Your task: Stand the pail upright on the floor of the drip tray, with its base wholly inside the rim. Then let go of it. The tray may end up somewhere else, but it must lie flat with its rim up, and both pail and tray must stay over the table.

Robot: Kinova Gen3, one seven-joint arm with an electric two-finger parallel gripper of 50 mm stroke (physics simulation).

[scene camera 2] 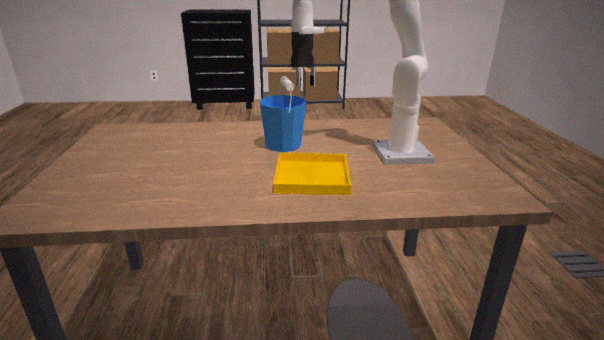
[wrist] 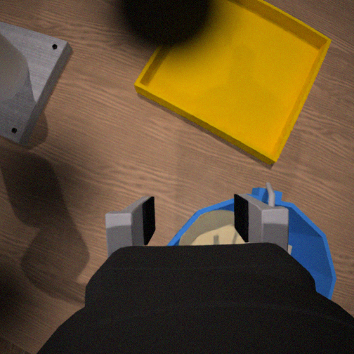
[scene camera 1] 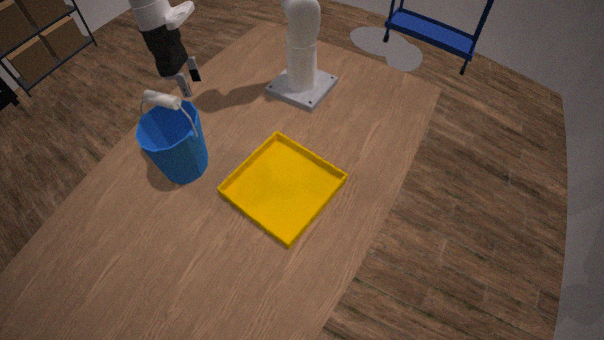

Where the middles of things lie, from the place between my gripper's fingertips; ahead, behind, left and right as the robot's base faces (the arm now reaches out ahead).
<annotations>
Right now the yellow drip tray (scene camera 1: 282,187) is 1 cm ahead of my hand, 23 cm to the left of it and 23 cm below it.
</annotations>
